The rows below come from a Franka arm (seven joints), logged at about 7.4 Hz.
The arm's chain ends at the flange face. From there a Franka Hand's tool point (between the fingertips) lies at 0.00 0.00 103.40 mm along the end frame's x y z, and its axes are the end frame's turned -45 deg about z.
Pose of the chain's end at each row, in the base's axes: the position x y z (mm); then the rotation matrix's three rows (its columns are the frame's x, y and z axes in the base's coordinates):
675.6 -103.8 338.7; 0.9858 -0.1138 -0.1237; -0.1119 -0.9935 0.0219; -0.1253 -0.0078 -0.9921
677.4 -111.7 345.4; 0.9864 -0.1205 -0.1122; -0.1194 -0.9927 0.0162; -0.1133 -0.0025 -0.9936
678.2 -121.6 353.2; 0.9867 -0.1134 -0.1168; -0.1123 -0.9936 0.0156; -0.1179 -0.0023 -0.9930
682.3 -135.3 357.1; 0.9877 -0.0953 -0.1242; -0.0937 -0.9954 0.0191; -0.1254 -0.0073 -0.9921
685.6 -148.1 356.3; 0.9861 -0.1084 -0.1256; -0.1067 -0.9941 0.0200; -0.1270 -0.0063 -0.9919
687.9 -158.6 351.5; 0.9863 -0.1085 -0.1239; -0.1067 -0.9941 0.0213; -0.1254 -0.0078 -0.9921
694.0 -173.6 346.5; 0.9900 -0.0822 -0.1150; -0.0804 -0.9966 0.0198; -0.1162 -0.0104 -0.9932
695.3 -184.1 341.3; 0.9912 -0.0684 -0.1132; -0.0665 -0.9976 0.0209; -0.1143 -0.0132 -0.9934
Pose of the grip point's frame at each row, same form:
662.8 -101.5 236.1; 0.7775 0.6166 -0.1237; 0.6234 -0.7816 0.0219; -0.0831 -0.0941 -0.9921
665.8 -110.0 242.7; 0.7827 0.6123 -0.1122; 0.6175 -0.7864 0.0162; -0.0783 -0.0819 -0.9936
666.1 -120.0 250.5; 0.7779 0.6175 -0.1168; 0.6232 -0.7820 0.0156; -0.0817 -0.0850 -0.9930
669.5 -133.3 254.5; 0.7658 0.6310 -0.1242; 0.6376 -0.7701 0.0191; -0.0835 -0.0938 -0.9921
672.6 -146.0 253.7; 0.7739 0.6206 -0.1256; 0.6275 -0.7784 0.0200; -0.0853 -0.0943 -0.9919
675.1 -156.4 248.9; 0.7741 0.6207 -0.1239; 0.6275 -0.7784 0.0213; -0.0832 -0.0942 -0.9921
682.1 -171.6 243.8; 0.7582 0.6419 -0.1150; 0.6479 -0.7616 0.0198; -0.0748 -0.0895 -0.9932
683.6 -181.9 238.6; 0.7493 0.6525 -0.1132; 0.6584 -0.7524 0.0209; -0.0715 -0.0902 -0.9934

